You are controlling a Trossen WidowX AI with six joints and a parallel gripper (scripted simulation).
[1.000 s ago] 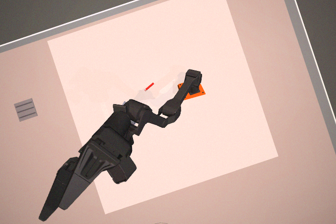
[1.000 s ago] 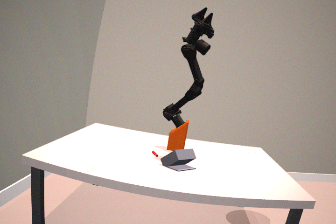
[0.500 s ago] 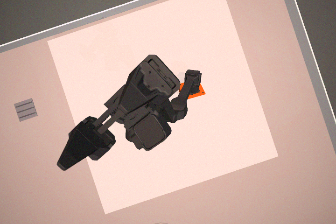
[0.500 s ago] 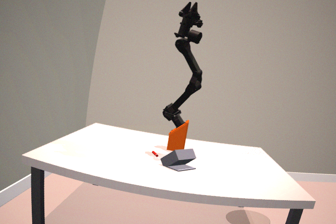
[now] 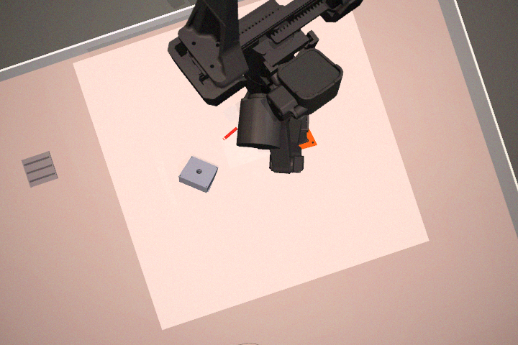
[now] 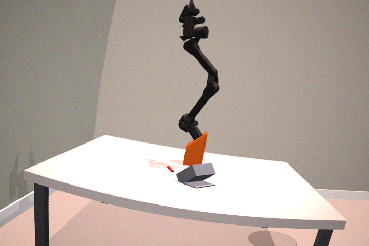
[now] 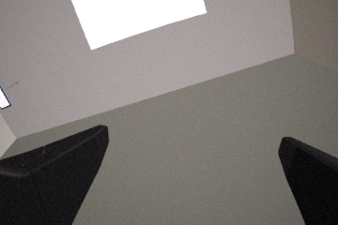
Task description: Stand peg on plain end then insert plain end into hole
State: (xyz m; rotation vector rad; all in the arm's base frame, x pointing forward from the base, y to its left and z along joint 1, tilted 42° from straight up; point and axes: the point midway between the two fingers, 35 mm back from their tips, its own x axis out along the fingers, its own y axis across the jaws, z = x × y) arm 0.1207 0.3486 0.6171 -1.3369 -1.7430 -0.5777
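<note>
My gripper tip is 190 mm short of the red peg, 60 mm to the right of it and 880 mm above it. From my gripper tip the other things lie so: grey sloped panel (360 mm ahead, 180 mm to the left, 840 mm below).
</note>
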